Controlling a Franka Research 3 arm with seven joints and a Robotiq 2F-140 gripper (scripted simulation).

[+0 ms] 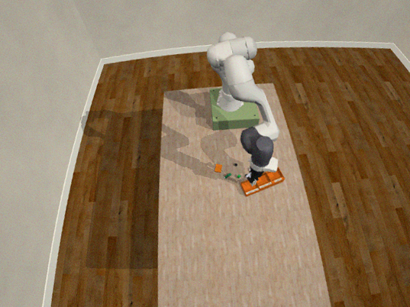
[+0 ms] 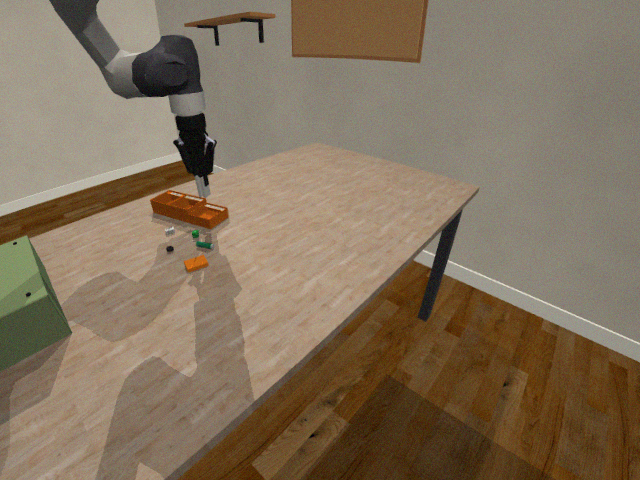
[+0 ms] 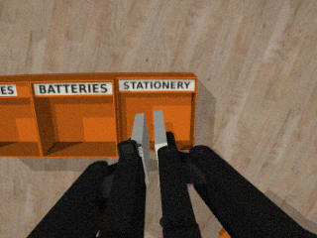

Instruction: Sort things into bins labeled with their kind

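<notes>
Now: the labelled bins 30 mm behind my hand, 70 mm to the left of it and 90 mm below it. Also, from my hand: white piece: 130 mm behind, 100 mm below; then small green cube: 70 mm behind, 70 mm to the right, 100 mm below; then green battery: 80 mm behind, 140 mm to the right, 100 mm below.
</notes>
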